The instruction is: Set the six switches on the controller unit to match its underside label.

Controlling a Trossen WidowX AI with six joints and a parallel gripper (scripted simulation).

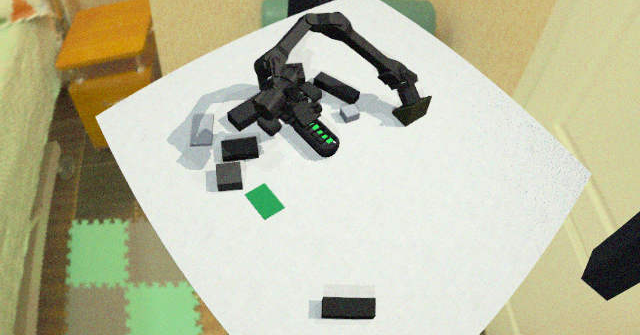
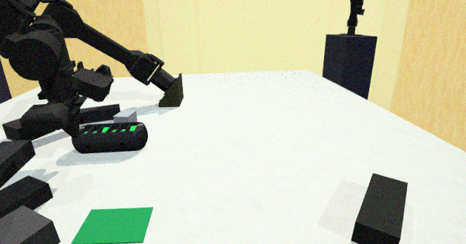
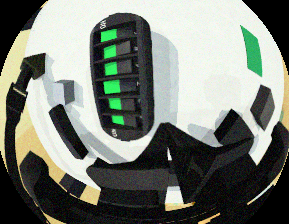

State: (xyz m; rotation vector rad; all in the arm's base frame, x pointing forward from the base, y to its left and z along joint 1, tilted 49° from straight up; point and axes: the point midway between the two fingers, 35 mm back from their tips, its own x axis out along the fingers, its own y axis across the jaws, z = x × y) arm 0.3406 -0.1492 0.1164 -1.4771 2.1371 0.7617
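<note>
My gripper tip is now 180 mm past the small grey cube, 60 mm to the right of it and 40 mm above it. Also, from my gripper tip: green card (200 mm ahead, 100 mm to the left, 50 mm below); light grey plate (210 mm to the right, 180 mm ahead, 50 mm below).
</note>
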